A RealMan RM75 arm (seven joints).
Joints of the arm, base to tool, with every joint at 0 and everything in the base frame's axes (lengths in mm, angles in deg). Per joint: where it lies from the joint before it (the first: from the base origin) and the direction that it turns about. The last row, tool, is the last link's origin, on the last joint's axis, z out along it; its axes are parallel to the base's.
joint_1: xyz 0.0 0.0 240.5 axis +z
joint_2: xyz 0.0 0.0 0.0 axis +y
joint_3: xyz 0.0 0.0 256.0 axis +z
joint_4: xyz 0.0 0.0 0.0 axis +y
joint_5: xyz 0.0 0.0 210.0 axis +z
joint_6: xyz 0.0 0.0 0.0 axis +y
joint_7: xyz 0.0 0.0 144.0 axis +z
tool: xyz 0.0 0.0 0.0
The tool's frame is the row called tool.
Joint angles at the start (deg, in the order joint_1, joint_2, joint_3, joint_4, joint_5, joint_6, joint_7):
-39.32, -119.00, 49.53, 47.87, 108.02, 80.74, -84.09
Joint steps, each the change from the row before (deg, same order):
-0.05, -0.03, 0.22, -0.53, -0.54, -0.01, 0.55
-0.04, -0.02, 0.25, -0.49, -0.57, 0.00, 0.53
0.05, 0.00, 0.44, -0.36, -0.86, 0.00, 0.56
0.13, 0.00, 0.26, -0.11, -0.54, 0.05, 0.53
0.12, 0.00, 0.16, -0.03, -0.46, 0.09, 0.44
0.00, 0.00, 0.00, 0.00, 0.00, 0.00, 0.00
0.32, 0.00, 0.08, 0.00, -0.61, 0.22, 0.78
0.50, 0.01, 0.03, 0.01, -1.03, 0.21, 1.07
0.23, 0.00, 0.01, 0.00, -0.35, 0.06, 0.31
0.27, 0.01, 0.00, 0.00, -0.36, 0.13, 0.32
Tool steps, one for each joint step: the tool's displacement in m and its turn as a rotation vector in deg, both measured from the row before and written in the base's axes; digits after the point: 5 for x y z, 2 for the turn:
0.00050, -0.00055, -0.00182, -0.15, -0.35, -0.31
0.00059, -0.00055, -0.00167, -0.14, -0.36, -0.32
0.00103, -0.00070, -0.00132, -0.06, -0.47, -0.45
0.00027, -0.00069, -0.00044, 0.09, -0.22, -0.42
0.00030, -0.00056, -0.00001, 0.12, -0.22, -0.38
0.00000, 0.00000, 0.00000, 0.00, 0.00, 0.00
-0.00066, -0.00124, 0.00046, 0.29, -0.31, -0.52
-0.00112, -0.00143, 0.00130, 0.61, -0.62, -0.57
-0.00080, -0.00065, 0.00042, 0.19, -0.23, -0.08
-0.00103, -0.00089, 0.00051, 0.16, -0.25, -0.08

